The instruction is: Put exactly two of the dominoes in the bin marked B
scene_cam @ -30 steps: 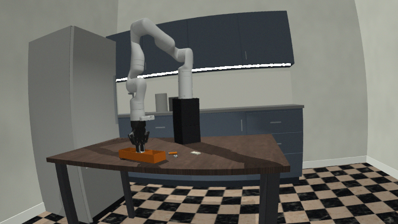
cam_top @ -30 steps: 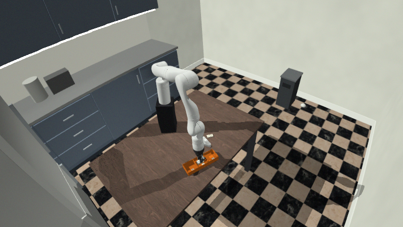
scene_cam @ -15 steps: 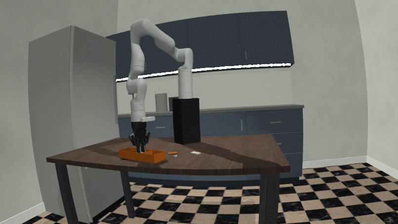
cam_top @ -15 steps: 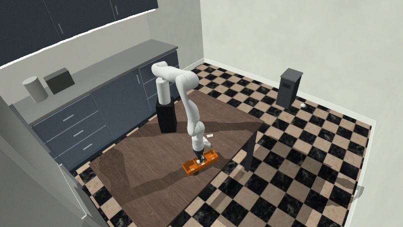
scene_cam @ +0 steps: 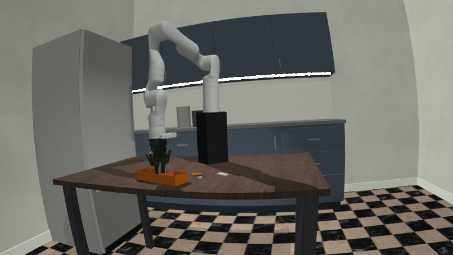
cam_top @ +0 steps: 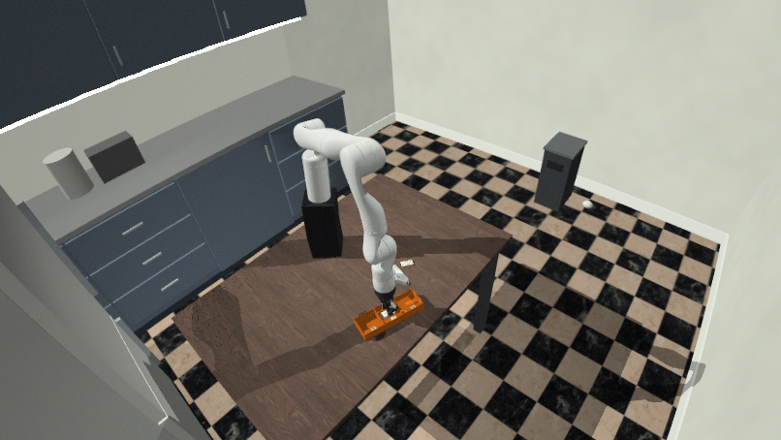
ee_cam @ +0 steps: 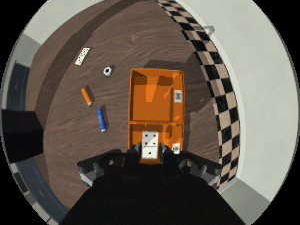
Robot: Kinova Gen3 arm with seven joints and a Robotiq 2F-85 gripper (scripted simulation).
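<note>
Now: hand 2 cm above the orange bin tray and 1 cm short of it. From my hand the other things lie so: blue marker 9 cm behind, 5 cm to the left, 4 cm below; small nut 15 cm to the left, 8 cm behind, 4 cm below; orange marker 13 cm behind, 10 cm to the left, 4 cm below.
</note>
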